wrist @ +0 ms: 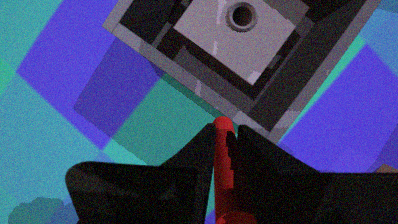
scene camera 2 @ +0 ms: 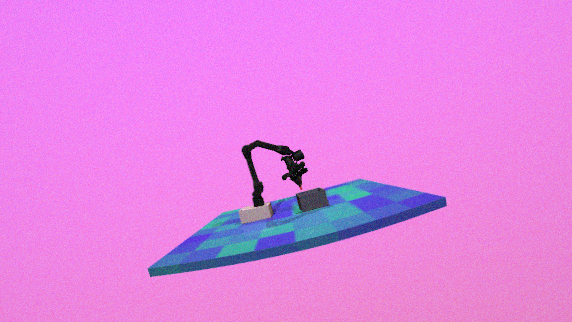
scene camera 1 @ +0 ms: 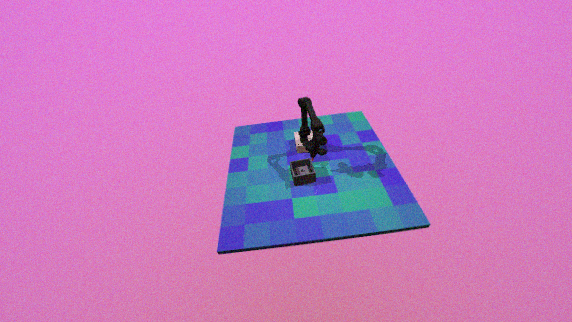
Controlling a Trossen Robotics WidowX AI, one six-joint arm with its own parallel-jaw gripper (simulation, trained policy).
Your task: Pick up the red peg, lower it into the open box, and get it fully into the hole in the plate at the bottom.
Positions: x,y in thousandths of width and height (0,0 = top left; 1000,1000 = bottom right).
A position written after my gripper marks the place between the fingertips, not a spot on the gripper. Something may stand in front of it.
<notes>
I see my gripper (wrist: 569,587) and a dark box (wrist: 677,475).
</notes>
